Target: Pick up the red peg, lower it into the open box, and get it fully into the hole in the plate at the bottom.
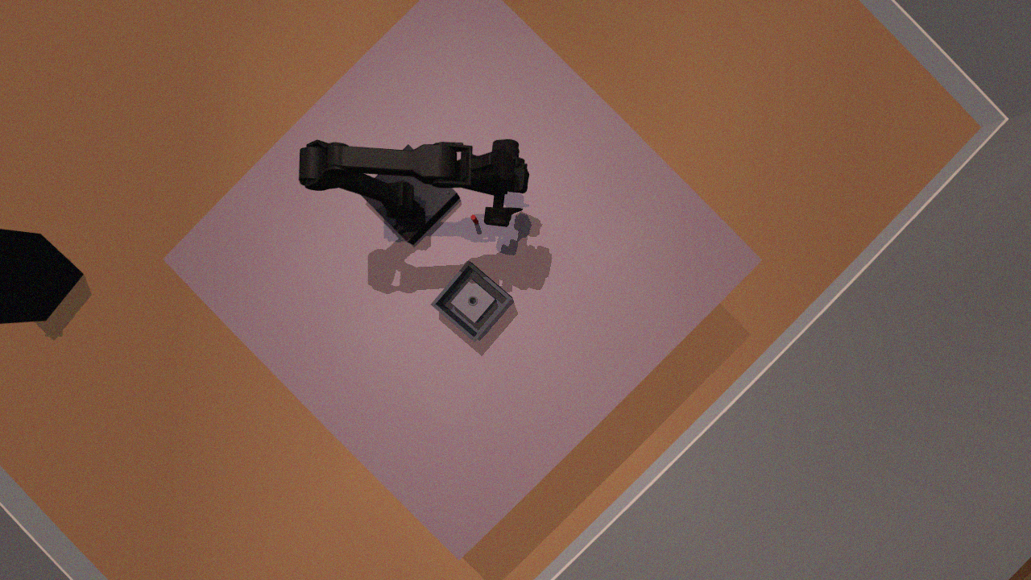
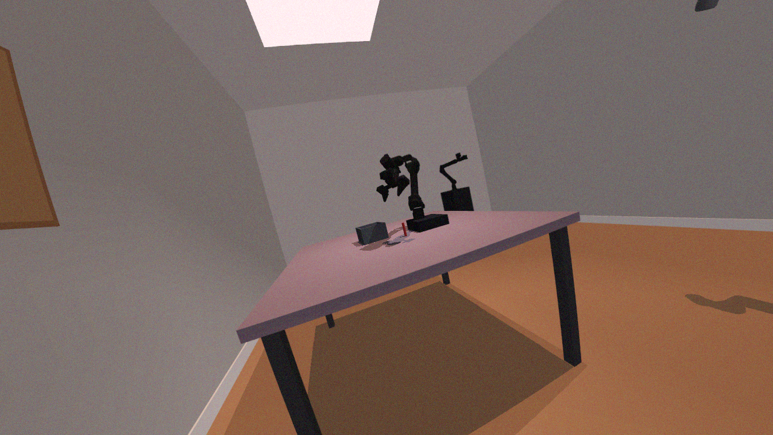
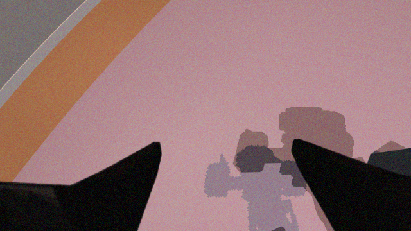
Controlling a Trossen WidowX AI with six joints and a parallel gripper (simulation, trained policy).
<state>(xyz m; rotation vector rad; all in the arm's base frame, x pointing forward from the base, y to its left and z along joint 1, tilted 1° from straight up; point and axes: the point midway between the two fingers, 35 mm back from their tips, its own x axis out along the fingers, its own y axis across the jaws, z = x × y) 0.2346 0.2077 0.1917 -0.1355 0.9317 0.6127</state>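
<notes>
The red peg lies 8 cm behind my gripper tip, 12 cm to the right of it and 19 cm below it. Round my gripper tip: grey box (7 cm ahead, 30 cm to the right, 21 cm below).
</notes>
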